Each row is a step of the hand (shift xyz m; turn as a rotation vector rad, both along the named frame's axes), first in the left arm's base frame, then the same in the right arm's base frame.
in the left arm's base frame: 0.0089 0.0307 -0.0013 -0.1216 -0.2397 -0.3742
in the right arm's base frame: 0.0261 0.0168 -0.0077 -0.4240 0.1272 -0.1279
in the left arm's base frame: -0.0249 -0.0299 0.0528 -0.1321 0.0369 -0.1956
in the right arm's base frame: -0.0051 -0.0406 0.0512 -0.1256 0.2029 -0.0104
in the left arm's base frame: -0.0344 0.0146 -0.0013 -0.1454 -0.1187 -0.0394
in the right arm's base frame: -0.0032 0.0257 0.0269 -0.1678 0.0119 0.0921
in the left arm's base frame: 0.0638 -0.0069 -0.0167 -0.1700 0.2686 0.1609
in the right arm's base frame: 0.0113 -0.0229 -0.0612 0.2202 0.1528 0.2347
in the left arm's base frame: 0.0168 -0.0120 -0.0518 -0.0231 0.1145 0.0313
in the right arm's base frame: -0.0294 0.0163 -0.0445 0.0940 0.0658 0.0382
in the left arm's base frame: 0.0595 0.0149 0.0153 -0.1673 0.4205 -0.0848
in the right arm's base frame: 0.0427 -0.0263 -0.0385 0.2089 0.4009 0.0872
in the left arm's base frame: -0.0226 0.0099 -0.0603 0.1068 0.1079 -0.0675
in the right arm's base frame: -0.0327 0.0535 -0.0178 0.0889 0.0638 -0.1250
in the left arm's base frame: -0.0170 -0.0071 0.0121 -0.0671 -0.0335 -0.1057
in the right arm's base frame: -0.0058 -0.0044 0.0208 -0.1067 0.0729 -0.0095
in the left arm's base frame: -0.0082 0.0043 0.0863 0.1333 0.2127 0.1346
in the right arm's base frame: 0.0448 -0.0463 0.0581 0.2837 -0.0035 -0.0248
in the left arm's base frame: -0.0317 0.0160 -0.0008 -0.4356 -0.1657 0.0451
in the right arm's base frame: -0.0008 0.0251 0.0251 -0.2740 0.0596 0.3750
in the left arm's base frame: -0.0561 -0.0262 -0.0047 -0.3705 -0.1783 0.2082
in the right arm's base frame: -0.0444 0.0109 0.0420 -0.1732 -0.0776 0.4200
